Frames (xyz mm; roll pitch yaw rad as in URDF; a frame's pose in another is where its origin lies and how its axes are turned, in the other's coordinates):
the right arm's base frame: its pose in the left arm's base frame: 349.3 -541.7 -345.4 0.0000 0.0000 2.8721
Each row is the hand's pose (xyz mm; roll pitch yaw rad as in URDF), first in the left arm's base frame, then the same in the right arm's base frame.
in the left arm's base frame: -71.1 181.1 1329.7 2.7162 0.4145 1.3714
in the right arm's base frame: 597.7 -584.8 1675.1 2.7162 0.4145 -1.5007
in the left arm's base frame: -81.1 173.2 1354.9 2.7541 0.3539 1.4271
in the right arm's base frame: 605.2 -574.5 1700.3 2.7541 0.3539 -1.4450
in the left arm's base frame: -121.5 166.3 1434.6 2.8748 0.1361 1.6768
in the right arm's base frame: 642.3 -557.1 1780.0 2.8748 0.1361 -1.1953
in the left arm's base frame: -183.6 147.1 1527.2 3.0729 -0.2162 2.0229
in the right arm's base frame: 697.1 -522.1 1872.6 3.0729 -0.2162 -0.8492
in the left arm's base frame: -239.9 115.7 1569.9 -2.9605 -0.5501 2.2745
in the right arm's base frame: 743.0 -476.8 1915.3 -2.9605 -0.5501 -0.5976
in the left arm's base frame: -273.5 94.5 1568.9 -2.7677 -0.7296 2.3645
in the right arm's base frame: 769.7 -447.4 1914.3 -2.7677 -0.7296 -0.5076
